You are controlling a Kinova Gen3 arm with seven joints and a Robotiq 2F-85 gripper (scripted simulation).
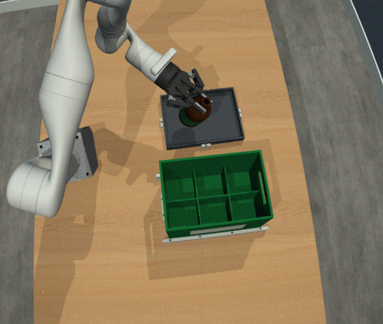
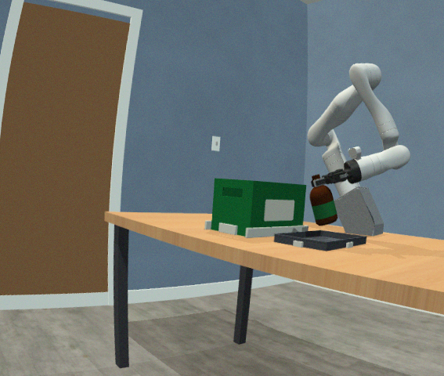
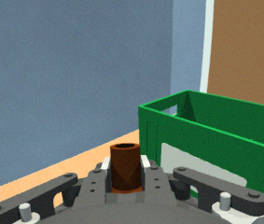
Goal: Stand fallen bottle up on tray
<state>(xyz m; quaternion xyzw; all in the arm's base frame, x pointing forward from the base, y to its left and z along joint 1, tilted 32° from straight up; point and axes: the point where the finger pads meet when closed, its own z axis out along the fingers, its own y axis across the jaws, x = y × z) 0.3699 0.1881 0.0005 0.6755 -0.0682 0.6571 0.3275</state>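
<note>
Now: hand 1 cm past the brown bottle, 1 cm to the right of it and 5 cm above it. Also, from my hand: green crate: 3 cm ahead, 24 cm to the right, 10 cm below; dark grey tray: 4 cm to the left, 17 cm below.
</note>
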